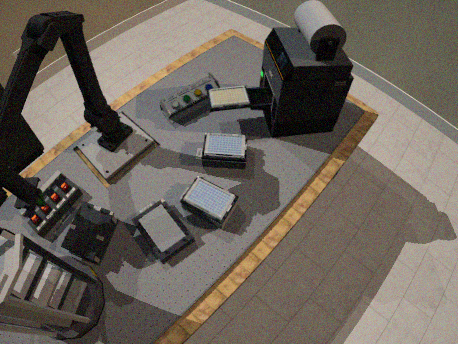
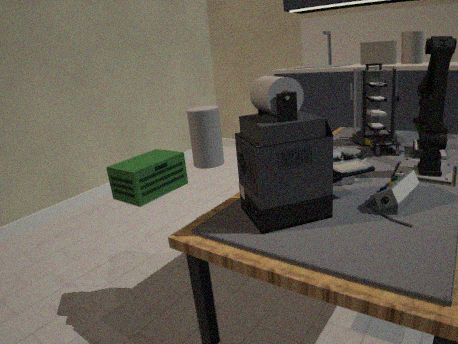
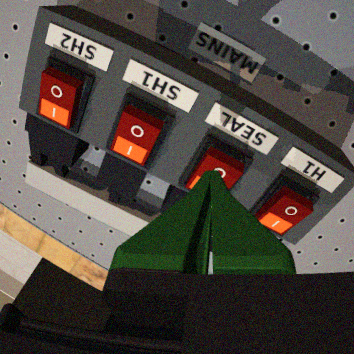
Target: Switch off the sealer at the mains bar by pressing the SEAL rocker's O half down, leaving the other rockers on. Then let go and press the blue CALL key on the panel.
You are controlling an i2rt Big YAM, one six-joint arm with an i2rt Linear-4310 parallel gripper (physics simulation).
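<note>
The dark grey mains bar carries the SH2, SH1, SEAL and H1 rockers. SH2, SH1 and H1 show lit orange I halves. A sliver of lit orange shows on SEAL beside the green fingertips, which hide the rest of its I half. My gripper is shut and empty, its tip over the lower edge of SEAL's O mark. I cannot tell whether it touches. The panel's blue CALL key is at the right end of its key row, far from my gripper.
A black holder stands beside the bar, with a rack nearby. Plates and a grey-topped block lie mid-table. The black sealer stands beyond the panel, a plate at its tray.
</note>
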